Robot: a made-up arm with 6 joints. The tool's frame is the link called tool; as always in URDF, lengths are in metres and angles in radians. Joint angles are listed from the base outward.
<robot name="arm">
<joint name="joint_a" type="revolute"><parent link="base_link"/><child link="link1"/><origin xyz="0.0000 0.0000 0.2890"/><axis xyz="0 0 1"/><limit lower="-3.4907" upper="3.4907"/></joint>
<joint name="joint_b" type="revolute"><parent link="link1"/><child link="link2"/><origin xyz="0.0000 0.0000 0.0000" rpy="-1.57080 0.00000 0.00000"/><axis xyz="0 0 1"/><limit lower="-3.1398" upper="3.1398"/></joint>
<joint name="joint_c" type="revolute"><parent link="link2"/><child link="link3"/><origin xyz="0.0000 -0.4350 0.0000" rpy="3.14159 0.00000 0.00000"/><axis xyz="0 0 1"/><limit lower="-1.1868" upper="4.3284"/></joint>
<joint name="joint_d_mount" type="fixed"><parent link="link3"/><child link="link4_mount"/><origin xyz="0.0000 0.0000 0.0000"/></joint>
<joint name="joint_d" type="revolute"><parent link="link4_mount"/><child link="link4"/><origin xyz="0.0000 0.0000 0.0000" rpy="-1.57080 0.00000 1.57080"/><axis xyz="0 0 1"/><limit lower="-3.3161" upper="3.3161"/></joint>
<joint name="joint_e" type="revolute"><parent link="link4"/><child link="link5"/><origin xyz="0.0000 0.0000 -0.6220" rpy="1.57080 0.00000 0.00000"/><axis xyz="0 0 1"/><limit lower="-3.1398" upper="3.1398"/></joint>
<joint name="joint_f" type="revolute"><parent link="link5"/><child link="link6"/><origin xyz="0.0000 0.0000 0.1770" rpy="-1.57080 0.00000 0.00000"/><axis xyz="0 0 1"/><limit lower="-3.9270" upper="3.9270"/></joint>
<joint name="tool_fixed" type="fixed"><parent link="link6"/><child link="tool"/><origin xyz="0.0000 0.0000 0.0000" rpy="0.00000 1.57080 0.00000"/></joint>
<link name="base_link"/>
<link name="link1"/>
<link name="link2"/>
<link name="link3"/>
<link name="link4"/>
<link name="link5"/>
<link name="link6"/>
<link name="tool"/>
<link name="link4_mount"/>
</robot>
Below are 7 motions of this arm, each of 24 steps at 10 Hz.
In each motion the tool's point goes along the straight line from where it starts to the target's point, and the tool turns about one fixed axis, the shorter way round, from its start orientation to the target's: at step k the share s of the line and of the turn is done. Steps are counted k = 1, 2, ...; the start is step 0. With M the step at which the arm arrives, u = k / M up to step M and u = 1 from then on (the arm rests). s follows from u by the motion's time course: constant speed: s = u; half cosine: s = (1 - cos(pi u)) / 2; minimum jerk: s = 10 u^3 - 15 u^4 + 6 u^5.
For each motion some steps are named. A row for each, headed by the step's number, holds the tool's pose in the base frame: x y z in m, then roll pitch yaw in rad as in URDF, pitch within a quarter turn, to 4 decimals.
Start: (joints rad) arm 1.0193 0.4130 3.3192 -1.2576 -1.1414 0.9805
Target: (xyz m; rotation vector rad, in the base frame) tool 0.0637 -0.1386 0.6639 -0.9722 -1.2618 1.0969
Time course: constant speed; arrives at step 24
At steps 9, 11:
9: -0.0751 -0.2780 0.8716 -2.0714 -0.4772 2.4279
11: -0.0566 -0.2594 0.8439 -1.9801 -0.4724 2.3038

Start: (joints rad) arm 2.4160 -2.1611 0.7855 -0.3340 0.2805 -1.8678
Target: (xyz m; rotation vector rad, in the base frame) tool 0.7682 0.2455 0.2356 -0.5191 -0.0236 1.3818
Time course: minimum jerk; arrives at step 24
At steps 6, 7, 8, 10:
6: 0.8231 -0.4337 0.2255 -0.9241 0.1377 -0.4433
7: 0.8201 -0.3968 0.2260 -0.9096 0.1676 -0.3522
8: 0.8166 -0.3532 0.2267 -0.8887 0.2011 -0.2431
10: 0.8082 -0.2495 0.2282 -0.8246 0.2702 0.0216

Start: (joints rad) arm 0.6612 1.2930 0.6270 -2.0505 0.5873 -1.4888
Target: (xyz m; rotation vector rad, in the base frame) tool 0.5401 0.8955 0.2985 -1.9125 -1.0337 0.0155
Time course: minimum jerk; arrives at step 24
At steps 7, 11, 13, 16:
7: 0.5819 0.6129 -0.0389 -2.9942 0.6925 0.1541
11: 0.5686 0.7029 0.0686 -2.6403 0.4029 0.4807
13: 0.5609 0.7547 0.1305 -2.5007 0.2031 0.6020
16: 0.5505 0.8255 0.2150 -2.3525 -0.0896 0.7193

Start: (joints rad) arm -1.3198 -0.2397 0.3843 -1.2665 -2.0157 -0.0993
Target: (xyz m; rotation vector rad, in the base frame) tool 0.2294 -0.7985 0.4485 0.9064 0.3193 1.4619
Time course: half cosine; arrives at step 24
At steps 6, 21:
6: 0.0958 -0.5417 0.8663 1.1696 0.3544 0.6035
21: 0.2234 -0.7871 0.4671 0.8475 -0.3138 1.3797

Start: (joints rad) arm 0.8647 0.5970 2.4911 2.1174 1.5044 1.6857
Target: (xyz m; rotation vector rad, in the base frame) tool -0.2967 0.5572 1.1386 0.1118 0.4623 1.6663
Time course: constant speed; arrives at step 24
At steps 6, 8, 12, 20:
6: -0.1736 0.1290 1.1775 0.9799 -0.1114 1.9134
8: -0.1873 0.1766 1.1732 0.9155 -0.0730 1.9026
12: -0.2146 0.2718 1.1645 0.7856 0.0013 1.8736
20: -0.2693 0.4621 1.1472 0.5174 0.1354 1.7875

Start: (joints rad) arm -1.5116 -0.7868 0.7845 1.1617 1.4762 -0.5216
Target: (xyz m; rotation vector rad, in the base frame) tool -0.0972 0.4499 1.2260 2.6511 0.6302 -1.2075
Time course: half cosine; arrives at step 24
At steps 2, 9, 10, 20, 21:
2: -0.0981 0.4655 1.2182 -2.6285 -0.0787 0.4724
9: -0.0978 0.4609 1.2205 -2.7575 0.1938 0.5233
10: -0.0978 0.4599 1.2210 -2.7839 0.2524 0.5297
20: -0.0973 0.4510 1.2255 -3.0563 0.7855 0.5041
21: -0.0972 0.4505 1.2257 -3.0746 0.8126 0.4967

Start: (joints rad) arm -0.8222 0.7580 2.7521 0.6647 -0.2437 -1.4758
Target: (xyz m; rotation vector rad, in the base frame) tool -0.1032 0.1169 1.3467 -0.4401 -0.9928 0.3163
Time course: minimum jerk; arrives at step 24
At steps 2, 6, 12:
2: -0.1400 -0.0529 1.1283 -2.8702 -1.3006 2.8904
6: -0.1364 -0.0361 1.1499 -2.5726 -1.3551 2.5823
12: -0.1217 0.0316 1.2369 -1.1552 -1.2446 1.1227

